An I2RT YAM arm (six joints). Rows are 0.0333 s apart.
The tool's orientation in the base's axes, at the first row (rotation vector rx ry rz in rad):
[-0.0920, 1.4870, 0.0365]
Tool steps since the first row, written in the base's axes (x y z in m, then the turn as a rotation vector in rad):
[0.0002, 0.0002, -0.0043, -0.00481, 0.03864, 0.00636]
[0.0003, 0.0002, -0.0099, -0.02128, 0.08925, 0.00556]
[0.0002, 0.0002, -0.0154, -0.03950, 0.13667, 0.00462]
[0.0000, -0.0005, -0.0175, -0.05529, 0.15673, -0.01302]
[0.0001, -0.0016, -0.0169, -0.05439, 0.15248, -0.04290]
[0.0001, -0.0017, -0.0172, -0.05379, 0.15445, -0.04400]
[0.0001, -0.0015, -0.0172, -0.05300, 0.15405, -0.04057]
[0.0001, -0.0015, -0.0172, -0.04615, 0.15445, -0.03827]
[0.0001, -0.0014, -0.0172, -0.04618, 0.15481, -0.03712]
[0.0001, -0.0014, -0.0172, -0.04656, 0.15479, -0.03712]
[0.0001, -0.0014, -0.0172, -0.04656, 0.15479, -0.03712]
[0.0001, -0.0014, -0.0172, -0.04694, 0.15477, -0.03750]
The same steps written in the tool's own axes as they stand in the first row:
[0.0043, 0.0004, -0.0001, -0.00798, 0.03862, -0.00102]
[0.0099, 0.0006, -0.0005, -0.01020, 0.09040, -0.01319]
[0.0153, 0.0008, -0.0010, -0.01232, 0.13914, -0.02738]
[0.0174, 0.0002, -0.0015, 0.00328, 0.16108, -0.04280]
[0.0169, -0.0009, -0.0014, 0.03325, 0.15795, -0.04468]
[0.0172, -0.0010, -0.0014, 0.03433, 0.15990, -0.04401]
[0.0172, -0.0008, -0.0014, 0.03099, 0.15931, -0.04298]
[0.0172, -0.0008, -0.0014, 0.02926, 0.15906, -0.03596]
[0.0172, -0.0007, -0.0014, 0.02810, 0.15938, -0.03587]
[0.0172, -0.0007, -0.0014, 0.02807, 0.15939, -0.03624]
[0.0172, -0.0007, -0.0014, 0.02807, 0.15939, -0.03624]
[0.0172, -0.0007, -0.0014, 0.02842, 0.15941, -0.03665]

